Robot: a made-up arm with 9 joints.
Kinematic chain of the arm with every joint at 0, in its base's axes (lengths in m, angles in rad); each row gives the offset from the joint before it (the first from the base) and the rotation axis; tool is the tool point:
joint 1: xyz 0 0 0.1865 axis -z
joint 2: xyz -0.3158 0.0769 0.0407 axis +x
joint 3: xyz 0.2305 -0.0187 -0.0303 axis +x
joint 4: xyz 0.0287 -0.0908 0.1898 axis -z
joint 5: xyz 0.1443 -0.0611 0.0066 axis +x
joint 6: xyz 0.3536 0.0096 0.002 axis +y
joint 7: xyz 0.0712 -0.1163 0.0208 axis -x
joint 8: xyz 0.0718 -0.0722 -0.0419 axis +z
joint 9: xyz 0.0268 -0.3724 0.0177 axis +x
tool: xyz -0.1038 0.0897 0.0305
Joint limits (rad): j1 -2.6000..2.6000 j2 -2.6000..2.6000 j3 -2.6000..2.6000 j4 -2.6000..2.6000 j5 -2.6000..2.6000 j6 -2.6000..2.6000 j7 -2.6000..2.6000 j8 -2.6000..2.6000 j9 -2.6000..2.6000
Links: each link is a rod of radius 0.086 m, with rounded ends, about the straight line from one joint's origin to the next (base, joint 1, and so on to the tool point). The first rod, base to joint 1, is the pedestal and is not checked.
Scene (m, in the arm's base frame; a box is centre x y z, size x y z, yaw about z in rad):
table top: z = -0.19
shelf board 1: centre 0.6 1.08 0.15 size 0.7 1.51 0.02 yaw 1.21
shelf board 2: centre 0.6 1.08 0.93 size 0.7 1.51 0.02 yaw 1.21
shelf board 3: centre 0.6 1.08 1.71 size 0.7 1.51 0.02 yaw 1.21
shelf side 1: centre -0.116 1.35 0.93 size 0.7 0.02 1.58 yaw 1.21
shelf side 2: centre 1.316 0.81 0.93 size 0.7 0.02 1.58 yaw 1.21
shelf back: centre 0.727 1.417 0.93 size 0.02 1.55 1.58 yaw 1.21
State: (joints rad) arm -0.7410 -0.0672 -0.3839 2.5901 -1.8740 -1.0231 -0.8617 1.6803 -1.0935
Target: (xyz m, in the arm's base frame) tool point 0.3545 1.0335 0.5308
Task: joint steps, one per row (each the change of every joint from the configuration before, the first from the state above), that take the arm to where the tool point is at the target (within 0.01 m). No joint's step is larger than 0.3 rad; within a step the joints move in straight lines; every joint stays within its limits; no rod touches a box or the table.
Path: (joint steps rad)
1: 0.1987 -0.2554 -0.2640 -0.1739 -0.0052 -0.1840 0.0344 0.0687 -0.0301
2: 0.1987 -0.2554 -0.2641 -0.1739 -0.0052 -0.1839 0.0343 0.0687 -0.0301
3: 0.1987 -0.2554 -0.2640 -0.1739 -0.0053 -0.1840 0.0344 0.0687 -0.0300
4: 0.1987 -0.2554 -0.2641 -0.1740 -0.0052 -0.1839 0.0343 0.0687 -0.0301
5: 0.1072 0.0030 0.0160 -0.0328 0.0859 0.2611 0.0501 -0.2059 -0.0262
6: 0.1072 0.0029 0.0159 -0.0329 0.0859 0.2612 0.0500 -0.2059 -0.0262
7: 0.1072 0.0030 0.0160 -0.0328 0.0859 0.2611 0.0501 -0.2059 -0.0262

